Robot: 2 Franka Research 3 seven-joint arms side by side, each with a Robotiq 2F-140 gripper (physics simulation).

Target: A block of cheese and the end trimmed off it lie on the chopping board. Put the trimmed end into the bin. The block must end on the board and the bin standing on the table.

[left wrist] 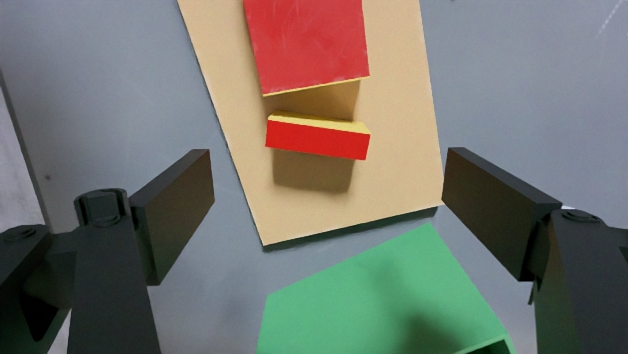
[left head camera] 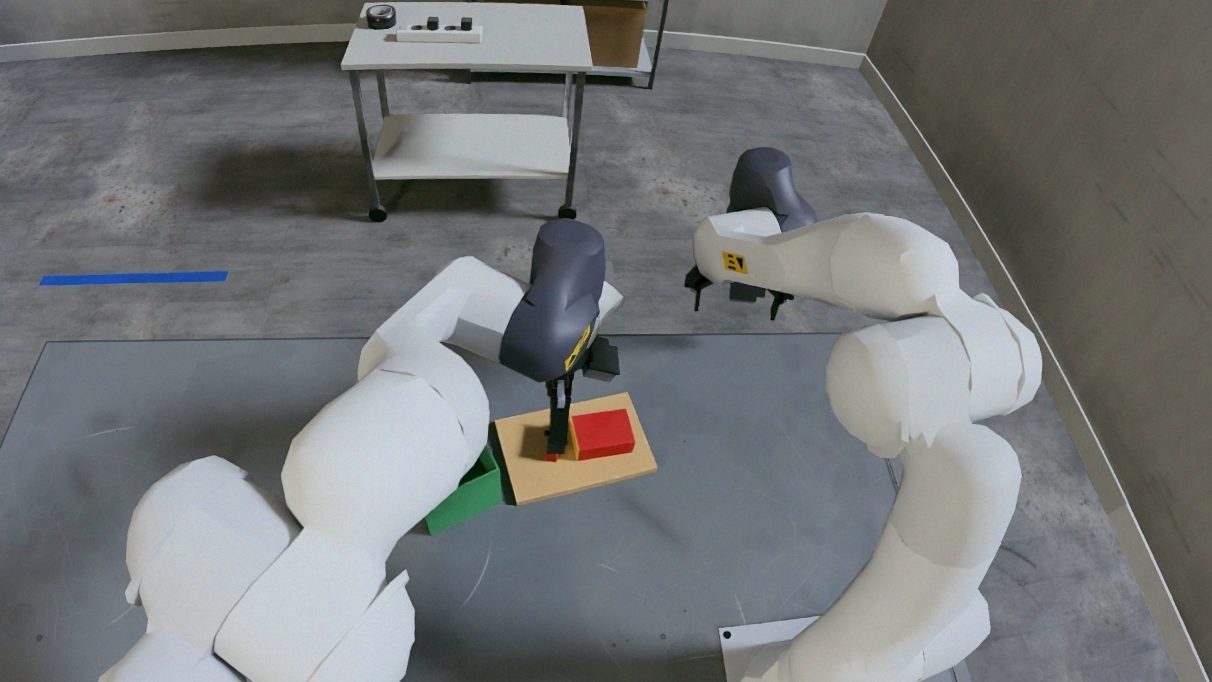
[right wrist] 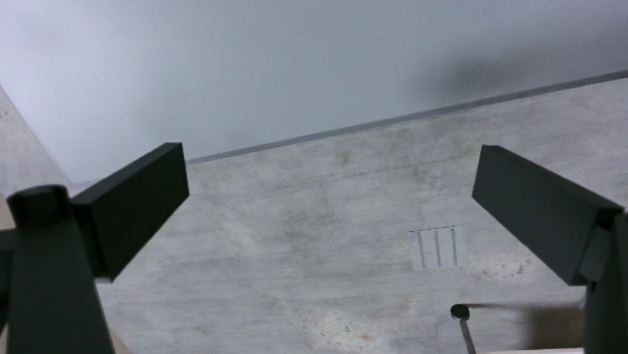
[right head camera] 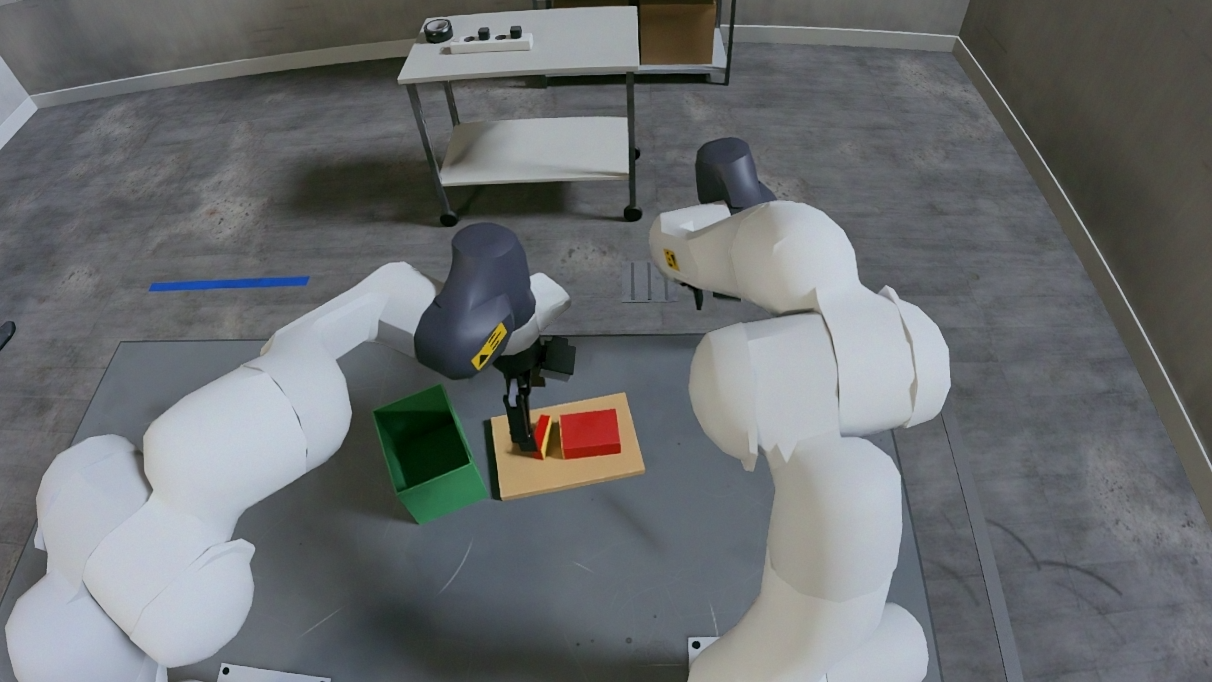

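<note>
The cheese block [left head camera: 603, 432] [right head camera: 590, 432] [left wrist: 310, 45], red with a yellow cut face, lies on the chopping board [left head camera: 525, 487] [right head camera: 525, 486] [left wrist: 400, 175]. The thin trimmed end [left head camera: 550, 458] [right head camera: 543, 438] [left wrist: 317, 140] stands on edge on the board, a small gap from the block's cut face and slightly skewed to it. The green bin [left head camera: 466, 500] [right head camera: 440, 496] [left wrist: 375, 300] stands on the table beside the board. My left gripper [left head camera: 555, 442] [right head camera: 523, 442] [left wrist: 328, 175] is open and empty above the trimmed end, its fingers pointing down. My right gripper [left head camera: 735, 308] [right wrist: 331, 170] is open and empty, away from the board.
The left arm hides much of the bin in the left head camera. The right arm [left head camera: 932, 381] [right head camera: 813, 373] reaches along the right side of the table [left head camera: 762, 491] [right head camera: 661, 542]. A white cart [left head camera: 474, 55] [right head camera: 576, 55] stands on the floor behind the table.
</note>
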